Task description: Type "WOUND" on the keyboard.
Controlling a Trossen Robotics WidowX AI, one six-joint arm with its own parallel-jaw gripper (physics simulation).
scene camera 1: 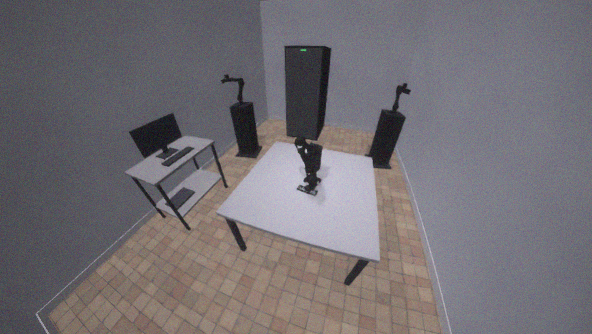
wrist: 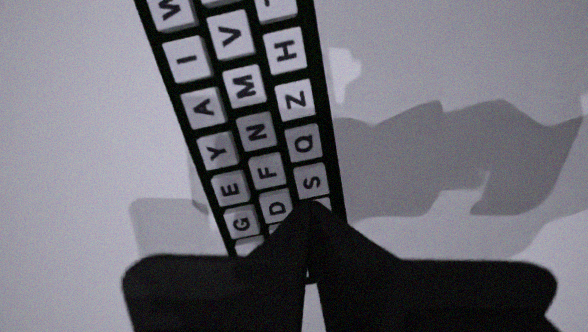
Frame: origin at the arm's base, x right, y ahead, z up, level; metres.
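Where they show: gripper, fingertip midpoint: [scene camera 1: 312, 190] [wrist: 308, 209]; arm's base, link origin: [scene camera 1: 316, 150].
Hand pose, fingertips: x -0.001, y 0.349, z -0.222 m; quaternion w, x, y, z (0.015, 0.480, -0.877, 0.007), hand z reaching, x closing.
Things, the pixels of their centre, and the offset from my fingertips. "spot": a spot on its surface instead. Level surfaces: height alone.
- narrow black keyboard, surface spot: [wrist: 333, 172] spot: dz +0.000, dx +0.011, dy -0.019 m
- white table, surface height: dz -0.011 m
- W key, body centre: [wrist: 171, 6] dz +0.002, dx +0.097, dy +0.000 m
- N key, body centre: [wrist: 257, 131] dz +0.002, dx +0.045, dy -0.001 m
- D key, body centre: [wrist: 277, 206] dz +0.002, dx +0.011, dy +0.011 m
- S key, body centre: [wrist: 311, 180] dz +0.002, dx +0.013, dy -0.009 m
A narrow black keyboard [scene camera 1: 301, 188] [wrist: 333, 172] with three rows of light letter keys lies on the white table [scene camera 1: 260, 200]. In the wrist view, a W key [wrist: 171, 10] is partly cut off at the top, the N key [wrist: 256, 131] is grey in shadow, and the D key [wrist: 276, 208] shows beside the left finger. No O key shows there. My gripper [scene camera 1: 310, 188] [wrist: 308, 209] is shut and empty. Its dark fingertips overlap a key just below the S key [wrist: 311, 182], hiding its letter. I cannot tell whether they touch it.
A side desk [scene camera 1: 197, 142] at the left holds a monitor [scene camera 1: 156, 134] and a larger black keyboard [scene camera 1: 178, 156]. A tall black cabinet [scene camera 1: 305, 95] stands behind the table. Two black pedestals [scene camera 1: 245, 130] [scene camera 1: 387, 135] carry other arms, one on each side.
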